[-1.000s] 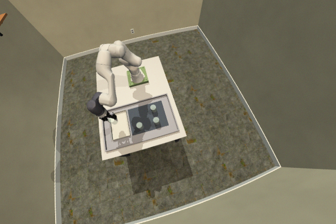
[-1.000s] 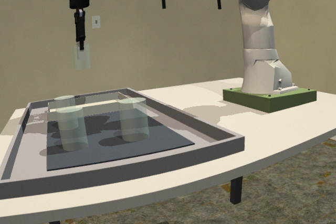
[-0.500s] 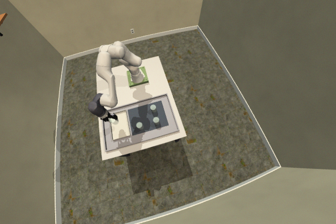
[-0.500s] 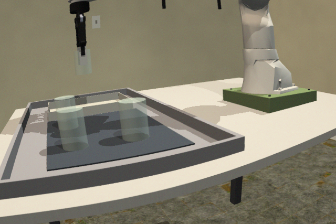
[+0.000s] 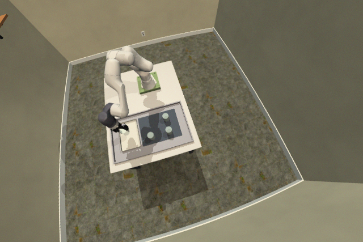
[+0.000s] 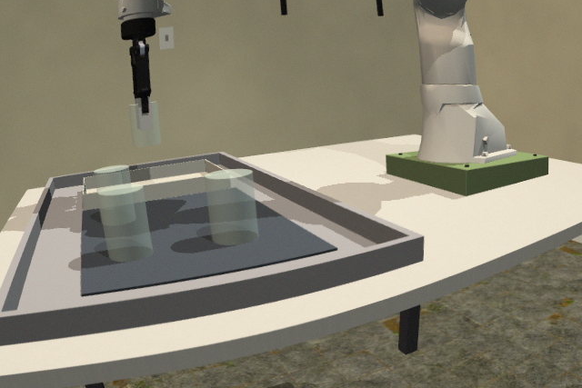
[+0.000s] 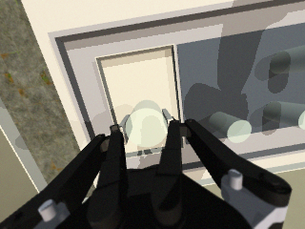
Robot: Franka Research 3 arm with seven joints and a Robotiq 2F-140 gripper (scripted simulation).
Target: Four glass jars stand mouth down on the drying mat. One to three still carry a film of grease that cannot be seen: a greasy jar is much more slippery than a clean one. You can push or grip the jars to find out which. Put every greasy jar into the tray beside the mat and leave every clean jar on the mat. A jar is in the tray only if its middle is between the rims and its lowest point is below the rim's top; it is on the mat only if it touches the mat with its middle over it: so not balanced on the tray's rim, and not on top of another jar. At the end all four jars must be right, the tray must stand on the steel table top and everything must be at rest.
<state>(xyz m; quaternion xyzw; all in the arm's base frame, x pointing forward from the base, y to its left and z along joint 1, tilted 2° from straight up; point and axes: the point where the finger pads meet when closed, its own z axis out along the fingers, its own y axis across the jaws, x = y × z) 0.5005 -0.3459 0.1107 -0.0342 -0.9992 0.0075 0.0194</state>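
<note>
The cream tray lies 150 mm below my hand. From my hand the other things lie so: dark mat 20 mm ahead, 310 mm to the left, 160 mm below.
</note>
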